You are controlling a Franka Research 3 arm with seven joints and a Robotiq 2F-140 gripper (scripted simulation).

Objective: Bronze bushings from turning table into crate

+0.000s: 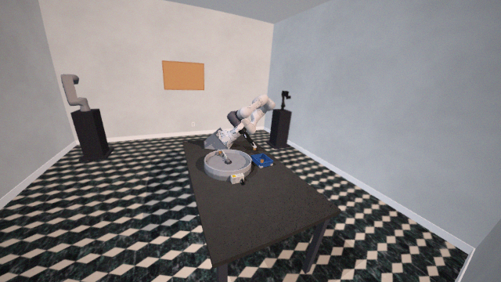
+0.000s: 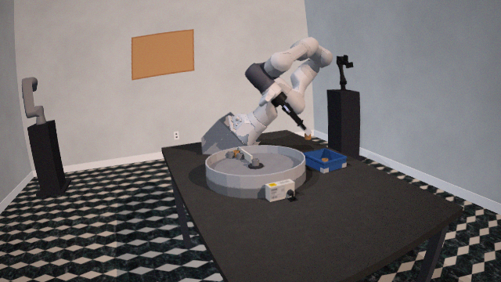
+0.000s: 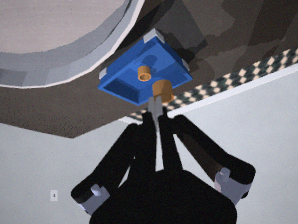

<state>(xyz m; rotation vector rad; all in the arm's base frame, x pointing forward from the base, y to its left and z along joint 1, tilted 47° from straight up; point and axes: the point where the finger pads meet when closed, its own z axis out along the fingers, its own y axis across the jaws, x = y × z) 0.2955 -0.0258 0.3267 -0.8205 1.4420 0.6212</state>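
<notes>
The blue crate lies 6 cm ahead of my hand, 8 cm to the left of it and 15 cm below it. Round my hand: round grey turning table: 6 cm ahead, 27 cm to the right, 12 cm below.
</notes>
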